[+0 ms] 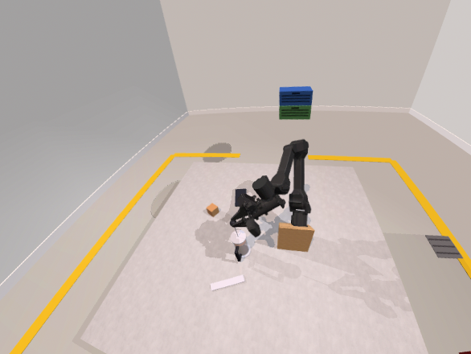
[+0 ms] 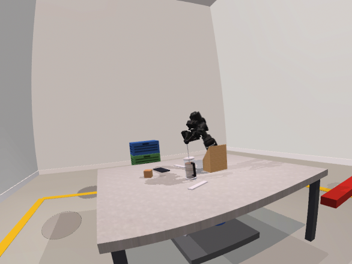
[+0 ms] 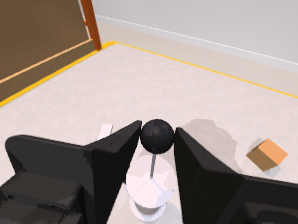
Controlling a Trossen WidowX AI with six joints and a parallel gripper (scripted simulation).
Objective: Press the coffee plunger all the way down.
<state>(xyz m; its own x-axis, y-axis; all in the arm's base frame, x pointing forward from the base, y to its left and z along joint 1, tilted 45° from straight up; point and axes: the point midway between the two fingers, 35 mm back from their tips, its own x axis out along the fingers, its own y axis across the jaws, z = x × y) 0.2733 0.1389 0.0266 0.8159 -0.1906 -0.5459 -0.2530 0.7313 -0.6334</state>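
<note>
The coffee press lies 12 cm below my gripper tip, 1 cm to the left of it and 1 cm behind it. Round my gripper tip: orange cube: 25 cm to the right, 22 cm below, 18 cm ahead.
</note>
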